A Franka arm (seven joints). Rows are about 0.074 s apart.
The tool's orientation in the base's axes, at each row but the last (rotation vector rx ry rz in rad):
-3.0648, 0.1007, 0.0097
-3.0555, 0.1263, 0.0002
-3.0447, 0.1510, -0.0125
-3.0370, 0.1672, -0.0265
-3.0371, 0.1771, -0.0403
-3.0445, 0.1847, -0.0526
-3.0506, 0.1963, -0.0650
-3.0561, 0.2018, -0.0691
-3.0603, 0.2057, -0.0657
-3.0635, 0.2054, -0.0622
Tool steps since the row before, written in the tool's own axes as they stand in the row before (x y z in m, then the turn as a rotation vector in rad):
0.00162, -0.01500, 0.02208, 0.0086, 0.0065, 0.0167
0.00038, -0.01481, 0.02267, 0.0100, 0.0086, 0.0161
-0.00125, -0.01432, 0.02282, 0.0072, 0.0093, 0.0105
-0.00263, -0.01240, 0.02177, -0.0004, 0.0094, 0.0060
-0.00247, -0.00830, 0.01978, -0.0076, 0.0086, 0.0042
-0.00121, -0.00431, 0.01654, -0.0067, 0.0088, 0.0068
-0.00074, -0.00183, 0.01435, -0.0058, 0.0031, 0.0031
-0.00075, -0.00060, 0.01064, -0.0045, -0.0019, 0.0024
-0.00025, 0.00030, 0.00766, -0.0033, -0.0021, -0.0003
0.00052, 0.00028, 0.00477, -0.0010, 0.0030, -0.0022
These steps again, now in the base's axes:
0.00252, 0.01648, -0.02091, 0.0081, -0.0058, -0.0172
0.00167, 0.01657, -0.02136, 0.0093, -0.0080, -0.0168
0.00046, 0.01642, -0.02139, 0.0064, -0.0090, -0.0113
-0.00077, 0.01470, -0.02044, -0.0013, -0.0087, -0.0069
-0.00087, 0.01042, -0.01889, -0.0084, -0.0072, -0.0052
-0.00003, 0.00587, -0.01610, -0.0074, -0.0073, -0.0078
0.00018, 0.00307, -0.01416, -0.0060, -0.0021, -0.0036
-0.00013, 0.00149, -0.01058, -0.0041, 0.0027, -0.0024
0.00008, 0.00028, -0.00766, -0.0030, 0.0025, 0.0003
0.00069, -0.00002, -0.00476, -0.0015, -0.0030, 0.0019

